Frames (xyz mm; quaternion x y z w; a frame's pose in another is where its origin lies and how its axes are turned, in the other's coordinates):
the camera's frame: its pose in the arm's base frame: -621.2 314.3 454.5 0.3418 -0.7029 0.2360 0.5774
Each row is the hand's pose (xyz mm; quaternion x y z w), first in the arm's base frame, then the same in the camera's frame.
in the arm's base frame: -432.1 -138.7 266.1 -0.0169 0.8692 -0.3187 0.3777
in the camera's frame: -107.9 -451.0 247.9 0.1577 -0.6624 0.5584 0.4739
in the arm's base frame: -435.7 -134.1 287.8 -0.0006 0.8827 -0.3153 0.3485
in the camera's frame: -87.4 -443.9 242.1 0.1328 -0.6470 0.5656 0.4938
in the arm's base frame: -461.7 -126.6 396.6 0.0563 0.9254 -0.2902 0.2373
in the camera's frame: 19.5 -412.5 229.4 0.0342 -0.5886 0.5794 0.5627
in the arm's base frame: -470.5 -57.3 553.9 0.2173 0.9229 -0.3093 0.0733
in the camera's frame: 159.0 -350.6 149.9 -0.1008 -0.4274 0.6641 0.6051
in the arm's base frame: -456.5 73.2 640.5 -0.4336 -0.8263 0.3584 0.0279
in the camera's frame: 214.7 -270.2 26.8 -0.2030 -0.2327 0.7876 0.5333
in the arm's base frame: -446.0 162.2 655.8 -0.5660 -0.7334 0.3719 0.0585
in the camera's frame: 210.1 -218.9 -48.1 -0.2585 -0.1217 0.8495 0.4436
